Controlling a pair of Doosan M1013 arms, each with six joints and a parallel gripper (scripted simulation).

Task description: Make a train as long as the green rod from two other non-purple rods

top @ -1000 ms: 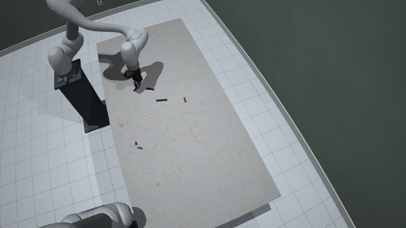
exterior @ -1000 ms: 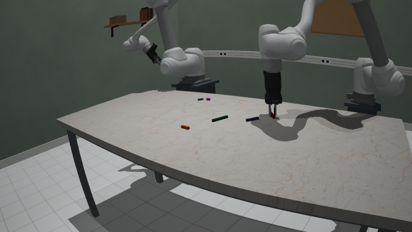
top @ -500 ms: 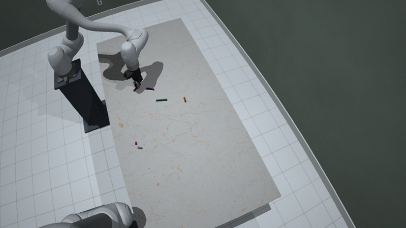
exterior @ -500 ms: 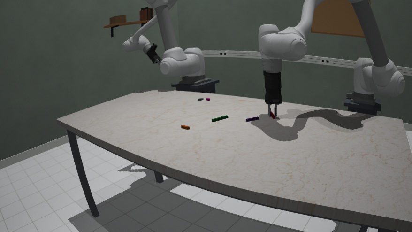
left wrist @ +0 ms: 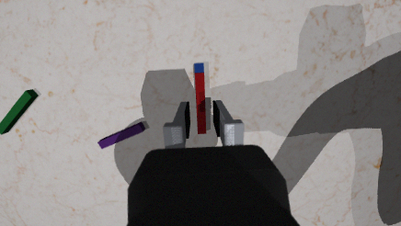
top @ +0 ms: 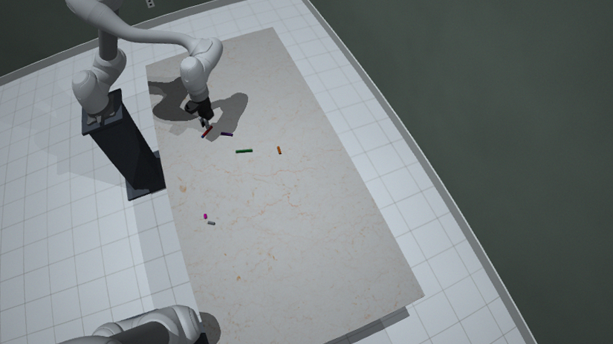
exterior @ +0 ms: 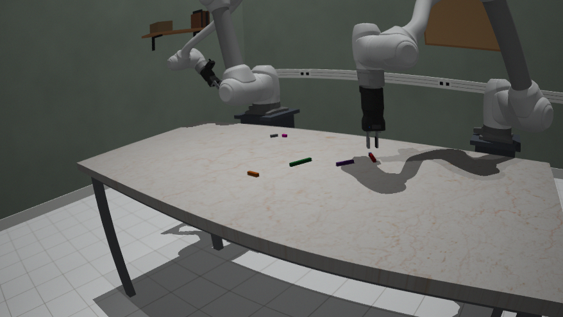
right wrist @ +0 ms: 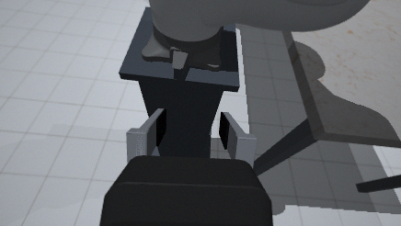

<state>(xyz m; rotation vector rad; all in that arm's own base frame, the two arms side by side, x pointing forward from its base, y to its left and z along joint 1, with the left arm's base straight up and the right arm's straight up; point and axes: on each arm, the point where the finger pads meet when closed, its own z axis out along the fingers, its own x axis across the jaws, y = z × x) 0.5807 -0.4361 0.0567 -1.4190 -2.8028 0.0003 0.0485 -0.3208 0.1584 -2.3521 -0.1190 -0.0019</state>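
Observation:
Now: the red rod 5 cm below my left hand. Round my left hand: green rod 19 cm to the right, 14 cm ahead, 5 cm below; then purple rod 9 cm ahead, 6 cm to the right, 5 cm below; then blue rod 5 cm below, 3 cm behind, 2 cm to the right.

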